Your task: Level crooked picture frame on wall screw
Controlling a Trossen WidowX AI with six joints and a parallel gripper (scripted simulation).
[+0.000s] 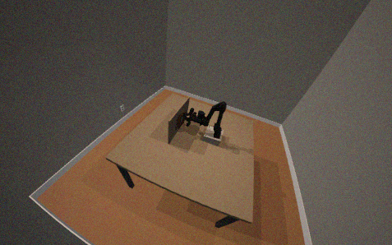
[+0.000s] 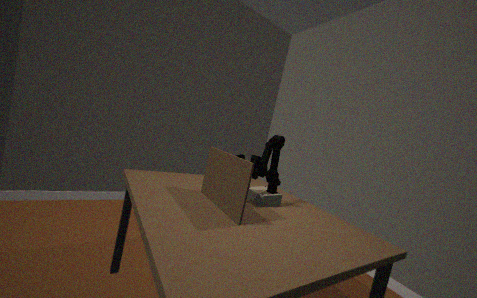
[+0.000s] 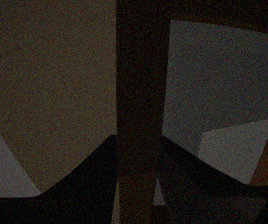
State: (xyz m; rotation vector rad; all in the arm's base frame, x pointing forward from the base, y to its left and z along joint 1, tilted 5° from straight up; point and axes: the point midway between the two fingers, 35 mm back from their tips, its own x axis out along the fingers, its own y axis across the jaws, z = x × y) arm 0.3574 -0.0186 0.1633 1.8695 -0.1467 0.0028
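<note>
Right now the picture frame is 2 cm to the left of my gripper tip and 5 cm below it. From my gripper tip the other things lie so: wall panel 2 cm ahead, 1 cm to the left, 6 cm below.
</note>
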